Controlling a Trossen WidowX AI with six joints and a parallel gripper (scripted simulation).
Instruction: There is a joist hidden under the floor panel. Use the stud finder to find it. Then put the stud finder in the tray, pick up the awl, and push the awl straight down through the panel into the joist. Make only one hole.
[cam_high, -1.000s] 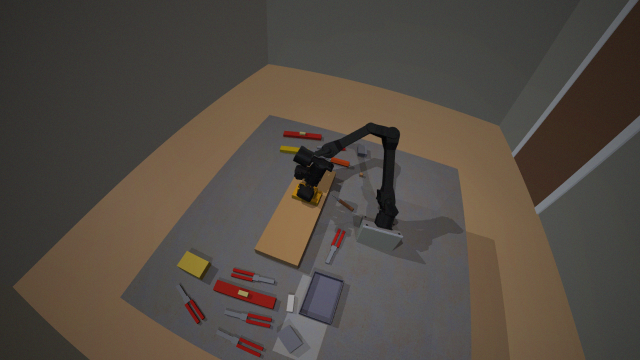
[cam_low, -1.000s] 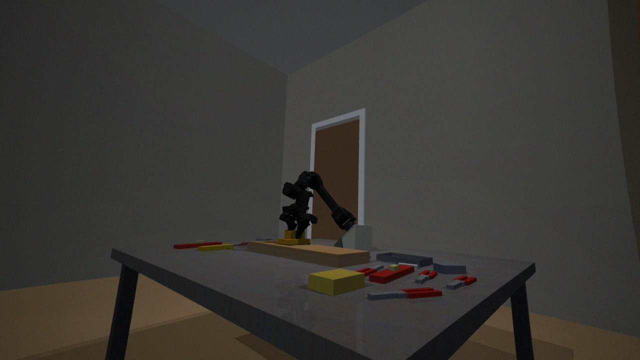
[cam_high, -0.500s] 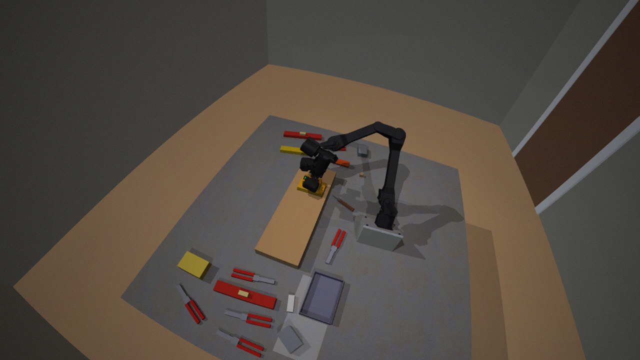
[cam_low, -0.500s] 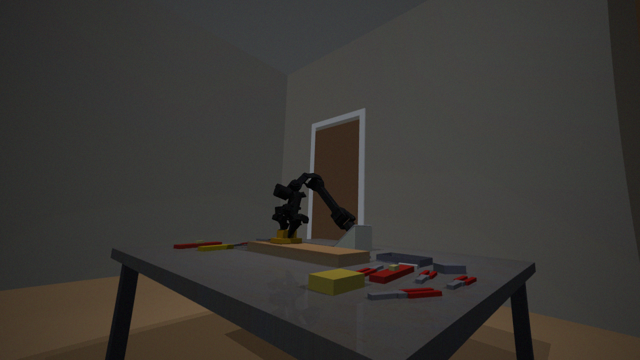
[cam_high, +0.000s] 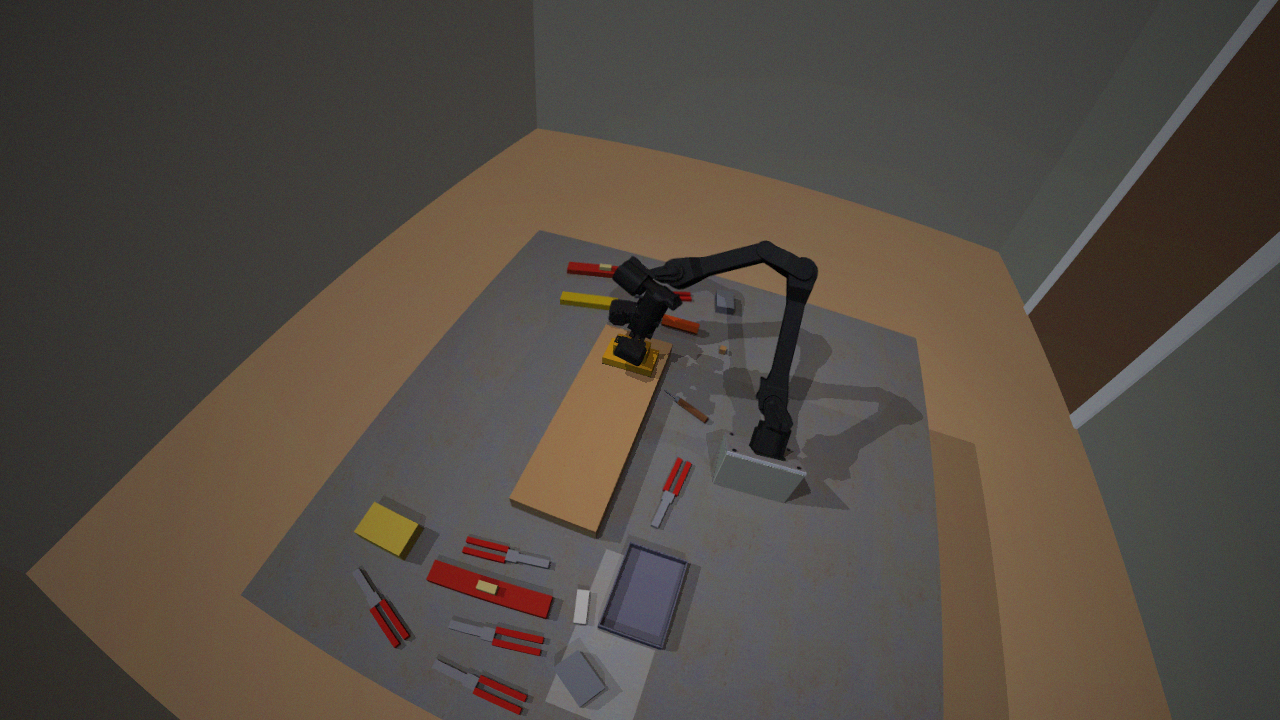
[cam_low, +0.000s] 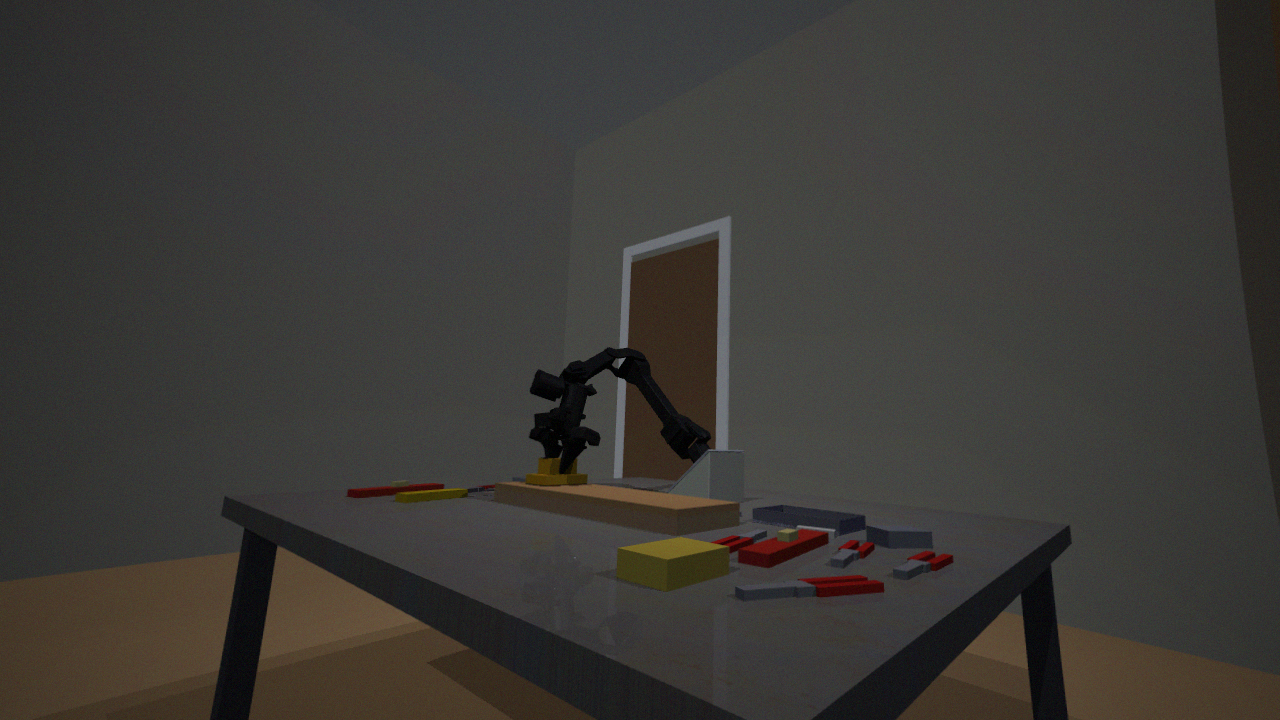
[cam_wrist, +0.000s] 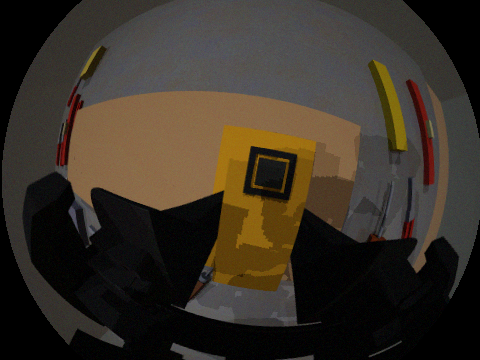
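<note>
My gripper tip is 140 mm past the grey tray, 520 mm to the right of it and 50 mm above it. Also, from my gripper tip: yellow stud finder 10 mm ahead, 20 mm above; then yellow bar 150 mm ahead, 220 mm to the right, 60 mm below; then awl 150 mm behind, 70 mm to the left, 60 mm below.
</note>
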